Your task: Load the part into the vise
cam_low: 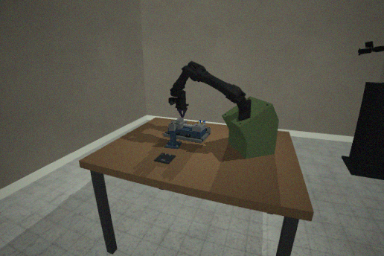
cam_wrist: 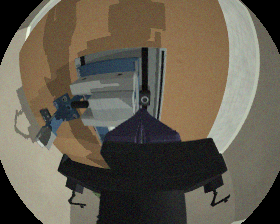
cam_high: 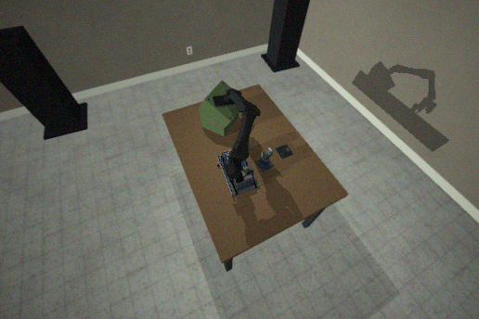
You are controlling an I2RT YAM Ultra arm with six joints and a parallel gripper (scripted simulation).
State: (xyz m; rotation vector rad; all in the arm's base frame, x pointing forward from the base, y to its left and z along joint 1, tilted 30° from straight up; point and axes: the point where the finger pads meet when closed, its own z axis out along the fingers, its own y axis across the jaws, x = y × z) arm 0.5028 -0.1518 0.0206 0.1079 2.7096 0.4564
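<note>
Now: hand 4 cm to the right of the part and 3 cm above it. Also, from my hand: vise (7 cm behind, 6 cm to the left, 8 cm below); then infeed plate (10 cm behind, 43 cm to the left, 11 cm below).
</note>
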